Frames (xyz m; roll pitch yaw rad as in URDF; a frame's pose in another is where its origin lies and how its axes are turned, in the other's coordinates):
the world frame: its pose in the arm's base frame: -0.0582 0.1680 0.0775 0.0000 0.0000 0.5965
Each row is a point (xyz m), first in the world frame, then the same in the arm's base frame.
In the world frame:
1: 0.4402 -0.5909 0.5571
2: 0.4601 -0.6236 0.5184
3: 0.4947 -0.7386 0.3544
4: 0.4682 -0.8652 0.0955
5: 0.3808 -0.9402 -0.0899
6: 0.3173 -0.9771 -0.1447
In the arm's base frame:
1: 0.6379 -0.0736 0.6346
2: 0.6728 -0.0894 0.5959
3: 0.7660 -0.1652 0.4319
4: 0.8152 -0.2848 0.1730
5: 0.7850 -0.3959 -0.0124
6: 0.7532 -0.4621 -0.0672

